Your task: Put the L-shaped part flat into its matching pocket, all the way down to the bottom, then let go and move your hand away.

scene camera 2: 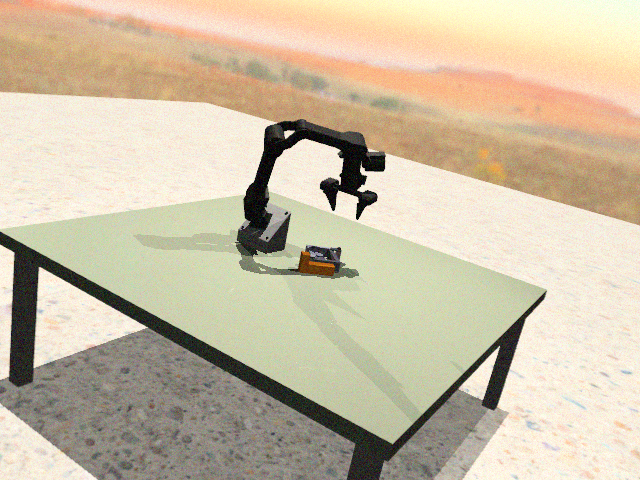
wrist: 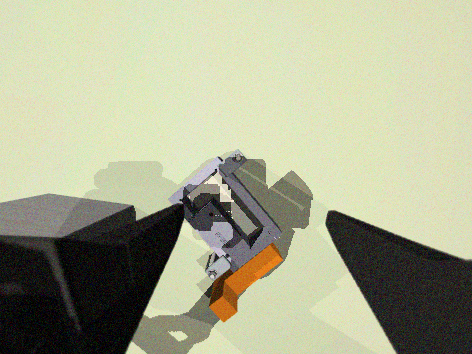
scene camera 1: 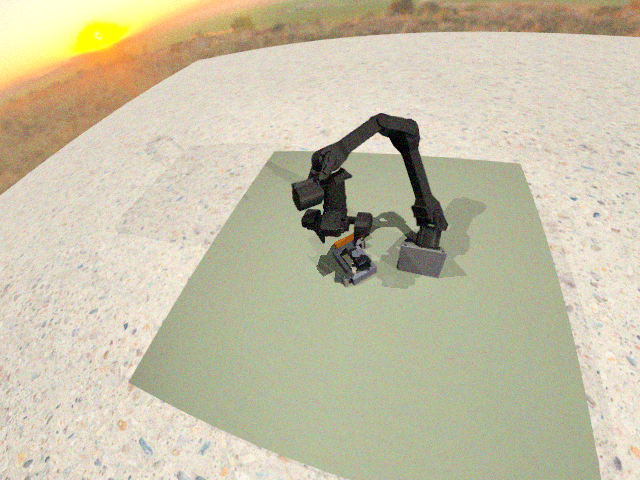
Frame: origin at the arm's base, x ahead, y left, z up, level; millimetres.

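Seen in the pictures: gripper, fingertip midpoint: [scene camera 2: 345,215] [wrist: 255,213] [scene camera 1: 339,244]; arm's base, origin of the base link: [scene camera 2: 260,220] [scene camera 1: 427,247].
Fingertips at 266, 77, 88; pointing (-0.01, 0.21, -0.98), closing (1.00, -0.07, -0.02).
Pixels of each thing's top centre, then the offset from my fingertips to it, as dx, dy, dz. "spot": a spot on its surface instead. Level surfaces: height alone.
- orange L-shaped part, middle of its top: [wrist: 248,290] [scene camera 2: 319,254] [scene camera 1: 348,233] -1, -137, -111
- grey fixture, middle of its top: [wrist: 224,219] [scene camera 2: 323,250] [scene camera 1: 353,256] -30, -46, -123
- L-shaped pocket, surface spot: [wrist: 244,219] spot: -3, -61, -166
- green table top, its level: dz -171
The orange L-shaped part [scene camera 1: 343,241] [scene camera 2: 318,267] [wrist: 255,268] is outside the pocket, against or very close to one end of the grey fixture [scene camera 1: 364,276] [scene camera 2: 338,259] [wrist: 253,205]. It appears to stand on edge, its long leg along the table and its short leg pointing up. The L-shaped pocket [wrist: 244,219] in the fixture is empty, with a pale floor partly in shadow. My gripper [scene camera 1: 341,241] [scene camera 2: 345,213] [wrist: 255,213] is open and empty, well above the fixture and the part. In the wrist view both lie between and below the fingertips.
Small bolted blocks [wrist: 237,157] [wrist: 216,270] sit at two corners of the fixture. The arm's grey base [scene camera 1: 421,259] [scene camera 2: 276,232] stands close beside the fixture. The green table top [scene camera 1: 372,372] [scene camera 2: 330,351] carries them, and the arm's shadows fall across the fixture and table.
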